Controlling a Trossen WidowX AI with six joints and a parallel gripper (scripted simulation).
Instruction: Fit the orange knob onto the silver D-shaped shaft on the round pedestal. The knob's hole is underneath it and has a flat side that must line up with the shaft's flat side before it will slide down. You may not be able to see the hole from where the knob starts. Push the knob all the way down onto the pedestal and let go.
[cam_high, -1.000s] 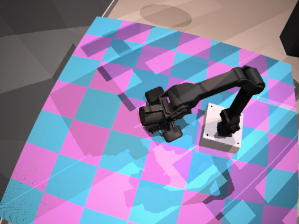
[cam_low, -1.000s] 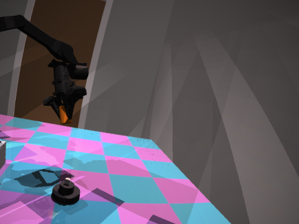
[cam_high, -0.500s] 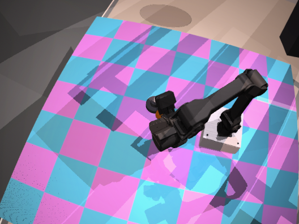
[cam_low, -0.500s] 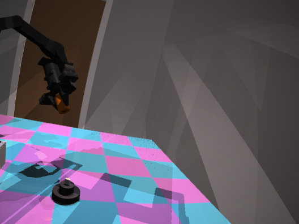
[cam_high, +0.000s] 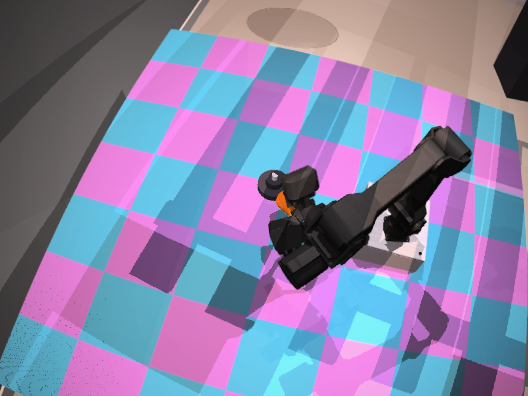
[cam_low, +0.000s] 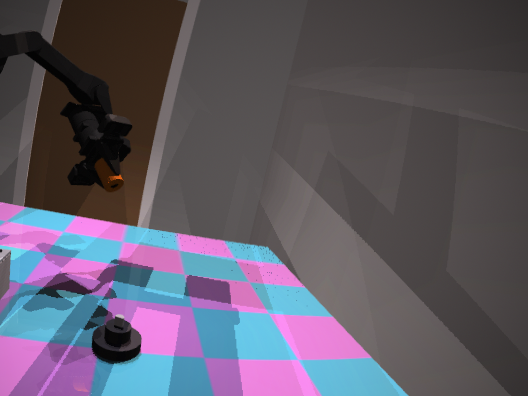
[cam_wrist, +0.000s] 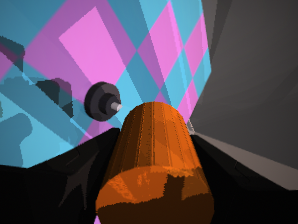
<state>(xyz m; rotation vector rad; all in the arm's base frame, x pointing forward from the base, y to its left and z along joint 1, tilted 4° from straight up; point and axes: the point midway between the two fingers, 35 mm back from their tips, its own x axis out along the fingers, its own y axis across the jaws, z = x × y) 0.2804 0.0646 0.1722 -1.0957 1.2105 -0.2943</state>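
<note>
The orange knob lies 1 cm behind my gripper tip, 2 cm to the left of it and 2 cm above it. Also, from my gripper tip: round pedestal (2 cm ahead, 19 cm to the right, 22 cm below).
</note>
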